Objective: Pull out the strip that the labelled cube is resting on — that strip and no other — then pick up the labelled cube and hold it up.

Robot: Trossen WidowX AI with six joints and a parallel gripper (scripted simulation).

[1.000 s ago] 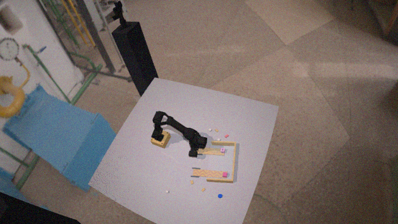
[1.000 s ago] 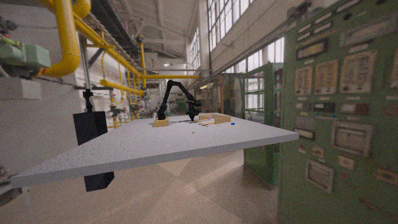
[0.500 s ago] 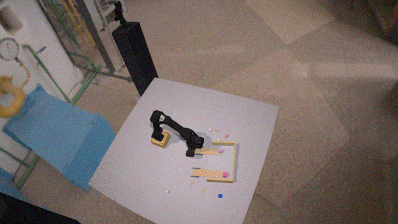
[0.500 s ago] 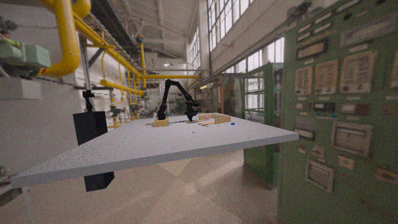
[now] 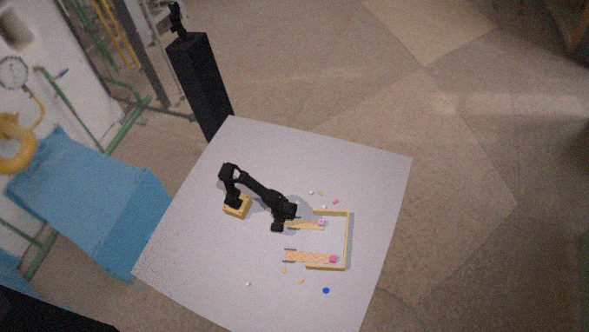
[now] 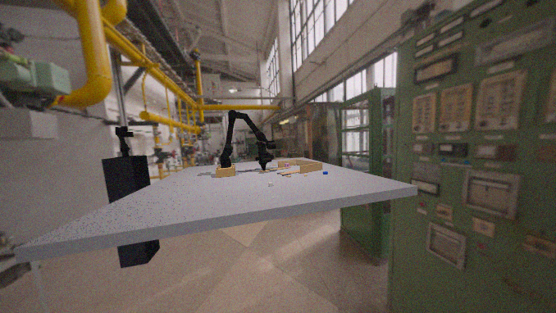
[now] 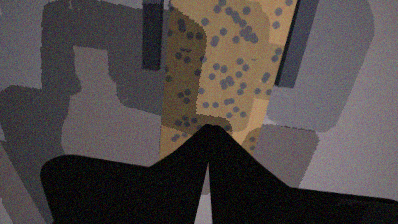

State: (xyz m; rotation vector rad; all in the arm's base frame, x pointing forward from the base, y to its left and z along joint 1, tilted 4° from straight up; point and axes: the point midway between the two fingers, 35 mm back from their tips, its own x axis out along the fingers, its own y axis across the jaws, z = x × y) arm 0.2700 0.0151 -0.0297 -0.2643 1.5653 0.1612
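The dotted strip is 9 cm ahead of my gripper tip and 3 cm to the left of it. Round my gripper tip: pink piece: 22 cm ahead, 21 cm to the left; blue disc: 36 cm ahead, 27 cm to the right.
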